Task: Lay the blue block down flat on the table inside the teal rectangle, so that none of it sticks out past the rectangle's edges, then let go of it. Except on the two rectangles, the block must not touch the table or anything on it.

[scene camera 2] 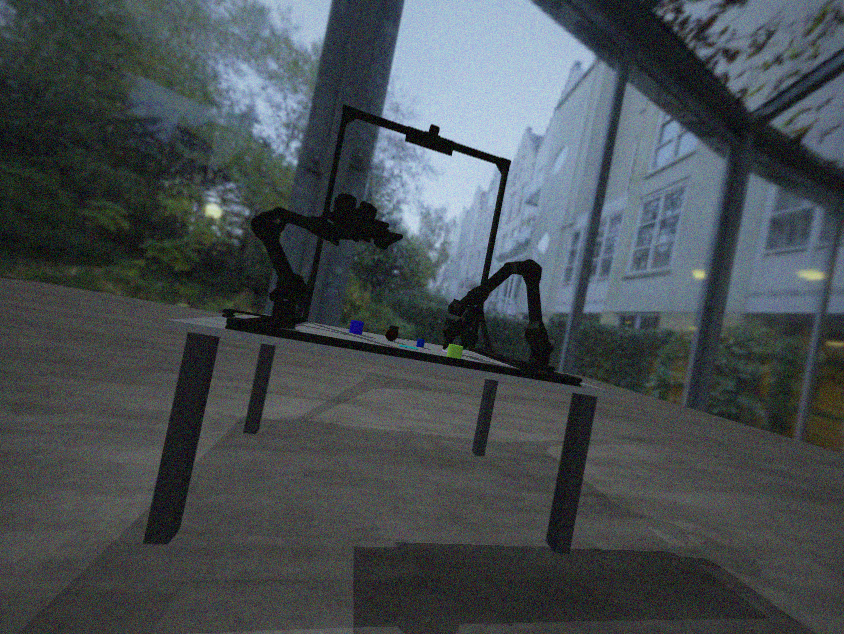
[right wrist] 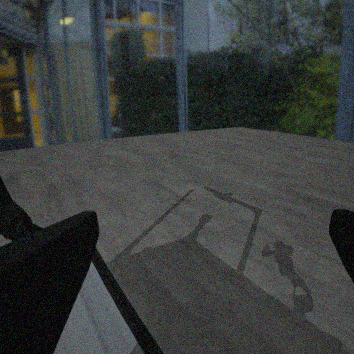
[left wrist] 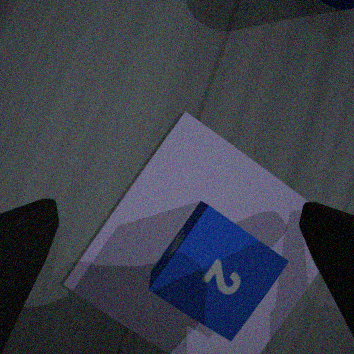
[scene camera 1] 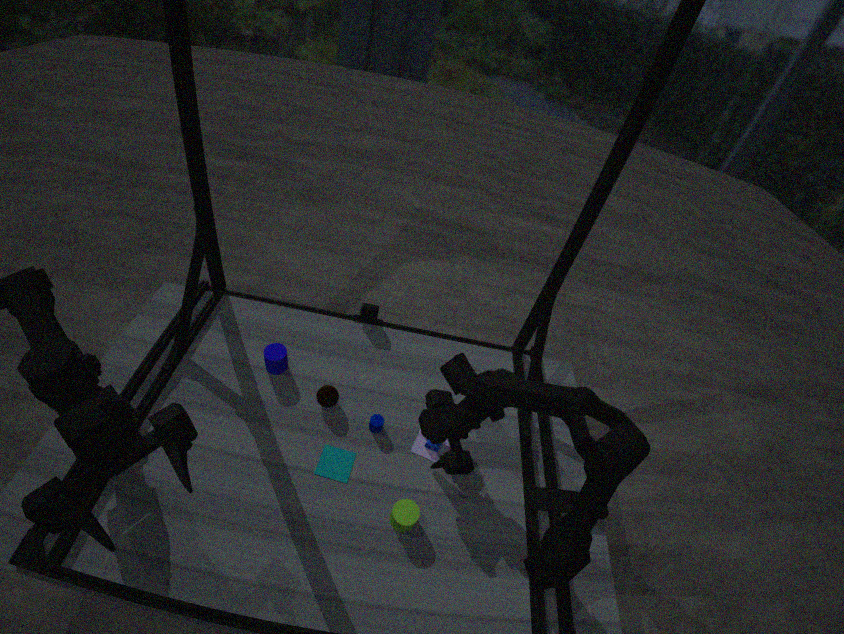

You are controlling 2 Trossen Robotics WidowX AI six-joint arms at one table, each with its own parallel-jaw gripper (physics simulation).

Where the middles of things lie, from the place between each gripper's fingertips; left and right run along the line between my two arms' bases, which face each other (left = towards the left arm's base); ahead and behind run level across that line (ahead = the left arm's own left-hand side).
The teal rectangle [scene camera 1: 335, 463] lies 270 mm behind my right hand, 120 mm to the left of it and 340 mm below it. Round my right hand: lime green cylinder [scene camera 1: 405, 513]: 200 mm behind, 280 mm to the left, 320 mm below; then pale lilac rectangle [left wrist: 193, 163]: 380 mm behind, 310 mm to the left, 340 mm below.
Right now the pale lilac rectangle is 20 mm behind my left hand and 10 mm to the left of it. Round my left hand: lime green cylinder (160 mm ahead, 20 mm to the right, 20 mm above); teal rectangle (180 mm to the right, 90 mm ahead).
